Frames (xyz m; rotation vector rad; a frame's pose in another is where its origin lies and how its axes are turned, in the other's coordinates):
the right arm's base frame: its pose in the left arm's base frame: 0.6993 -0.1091 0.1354 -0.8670 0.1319 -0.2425
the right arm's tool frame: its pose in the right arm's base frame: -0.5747 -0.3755 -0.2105 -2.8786 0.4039 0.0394
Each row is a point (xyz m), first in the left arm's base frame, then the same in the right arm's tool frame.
Working: the left arm's base frame: its pose in the right arm's tool frame: -0.2420 -0.3867 0.0476 -2.4131 0.6649 0.0086

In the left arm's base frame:
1: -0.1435 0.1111 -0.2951
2: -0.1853 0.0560 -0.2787
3: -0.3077 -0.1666 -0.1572
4: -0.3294 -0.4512 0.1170
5: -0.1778 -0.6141 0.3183
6: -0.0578 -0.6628 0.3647
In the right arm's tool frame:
1: -0.4638 -0.5658 0.2444
2: -0.4722 -0.4999 0.2697
3: -0.4573 -0.2232 0.3198
4: -0.3025 0.1371 0.2663
5: -0.0639 0.2935 0.1731
6: 0.0705 0.2980 0.1440

